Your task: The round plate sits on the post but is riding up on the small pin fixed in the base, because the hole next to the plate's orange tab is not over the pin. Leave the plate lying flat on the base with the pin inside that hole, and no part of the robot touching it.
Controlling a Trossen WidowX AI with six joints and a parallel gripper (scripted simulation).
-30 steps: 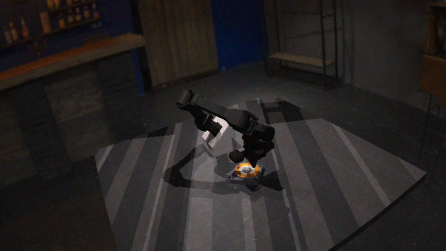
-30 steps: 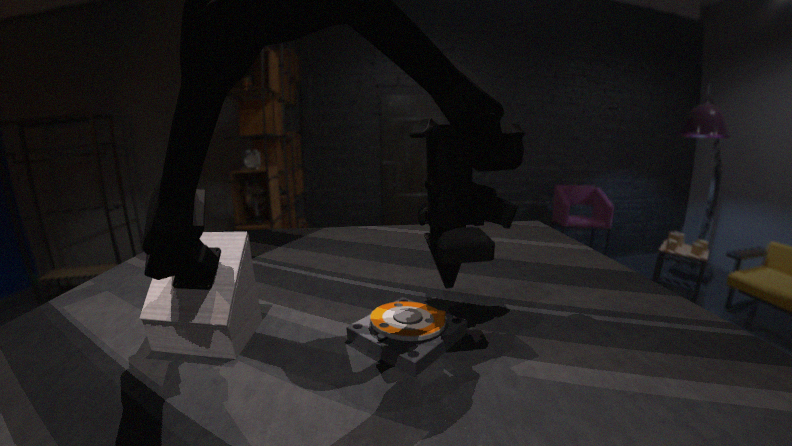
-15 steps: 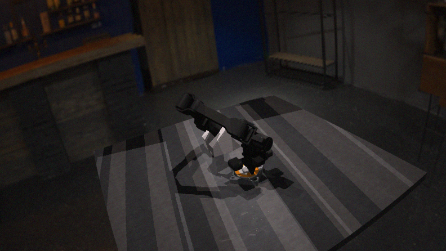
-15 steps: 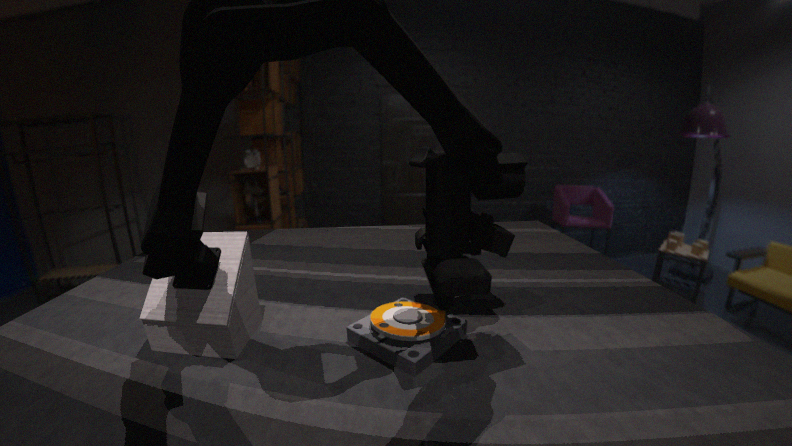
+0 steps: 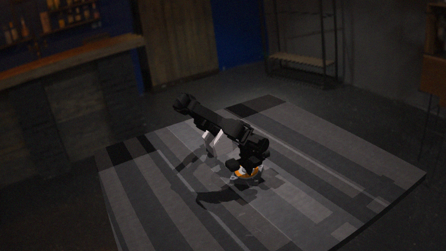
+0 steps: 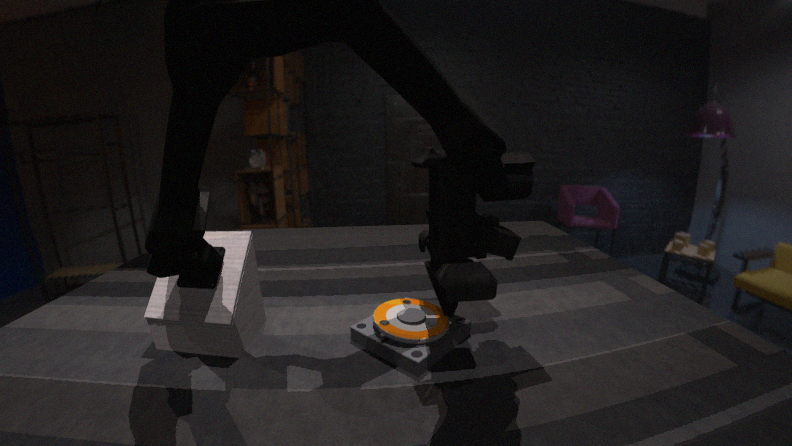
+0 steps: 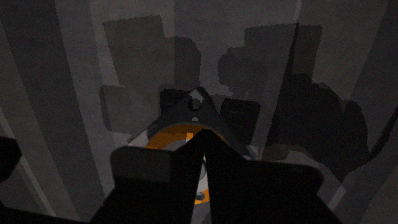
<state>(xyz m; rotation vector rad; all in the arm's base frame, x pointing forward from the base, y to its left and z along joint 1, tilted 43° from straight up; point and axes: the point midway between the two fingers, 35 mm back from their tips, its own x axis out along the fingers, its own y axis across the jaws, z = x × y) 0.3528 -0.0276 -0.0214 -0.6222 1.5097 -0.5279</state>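
The base lies 50 mm behind my gripper tip, 20 mm below it and 10 mm to the left of it.
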